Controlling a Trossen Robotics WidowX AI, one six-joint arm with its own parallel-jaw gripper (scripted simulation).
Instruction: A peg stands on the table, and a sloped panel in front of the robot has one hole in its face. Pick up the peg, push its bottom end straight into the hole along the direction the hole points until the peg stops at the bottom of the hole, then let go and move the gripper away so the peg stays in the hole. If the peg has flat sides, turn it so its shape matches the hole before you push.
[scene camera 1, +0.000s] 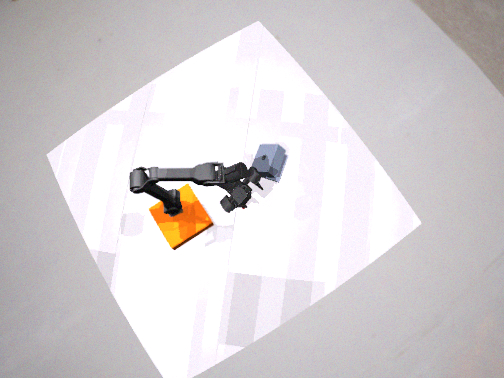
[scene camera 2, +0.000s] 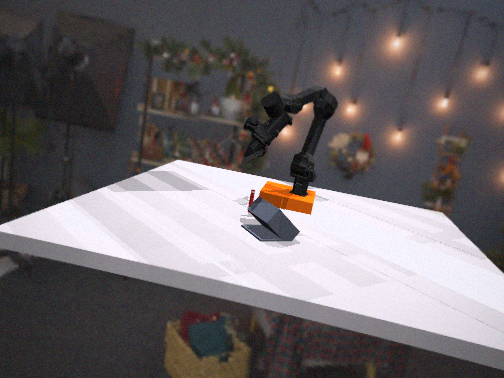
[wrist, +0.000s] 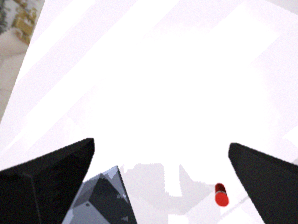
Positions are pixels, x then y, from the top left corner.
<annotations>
my gripper: scene camera 1; scene camera 2 243, 159; wrist
same spot on my gripper: (wrist: 51, 181) = (scene camera 1: 257, 186)
</annotations>
